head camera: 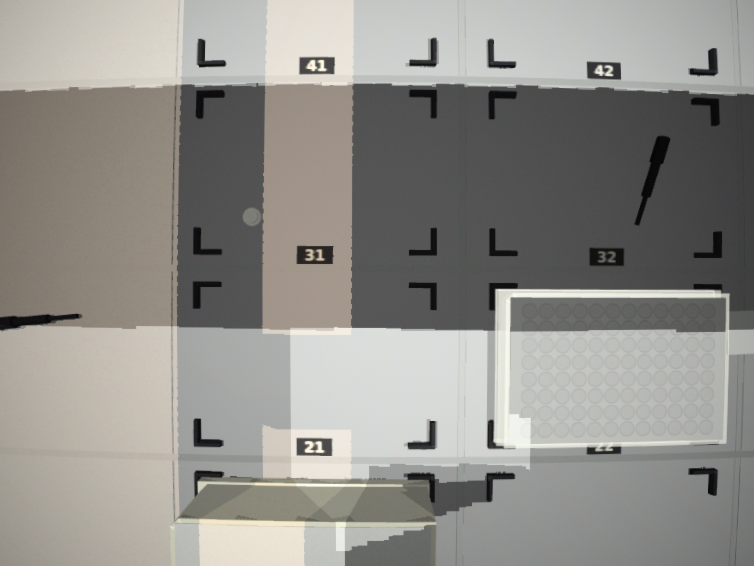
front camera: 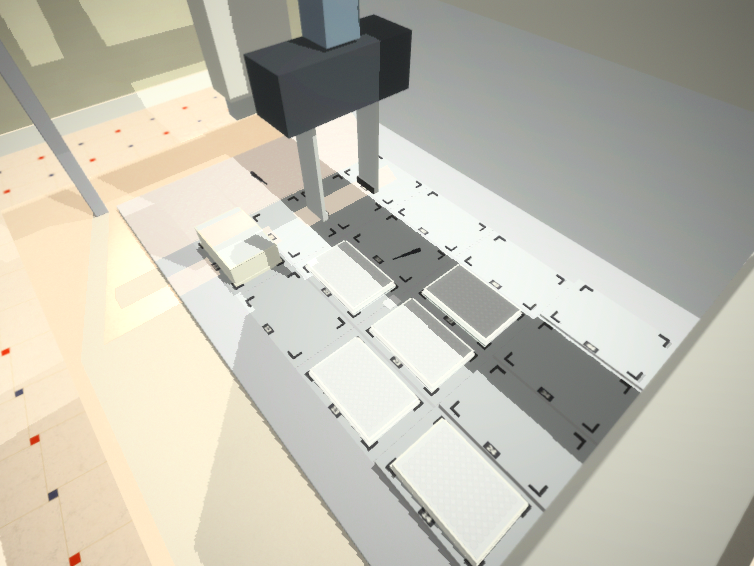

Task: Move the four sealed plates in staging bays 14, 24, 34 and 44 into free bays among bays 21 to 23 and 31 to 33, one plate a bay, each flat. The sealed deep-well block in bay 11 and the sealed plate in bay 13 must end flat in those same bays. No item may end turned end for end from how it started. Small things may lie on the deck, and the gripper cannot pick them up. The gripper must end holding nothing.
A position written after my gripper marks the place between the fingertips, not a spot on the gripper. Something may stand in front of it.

Note:
I see my gripper [front camera: 343, 199], a black pen-like tool [head camera: 661, 145], a sealed plate [front camera: 368, 394], a sealed plate [front camera: 481, 311], a bay 44 [front camera: 626, 343], a bay 24 [front camera: 538, 446] and a bay 34 [front camera: 585, 390].

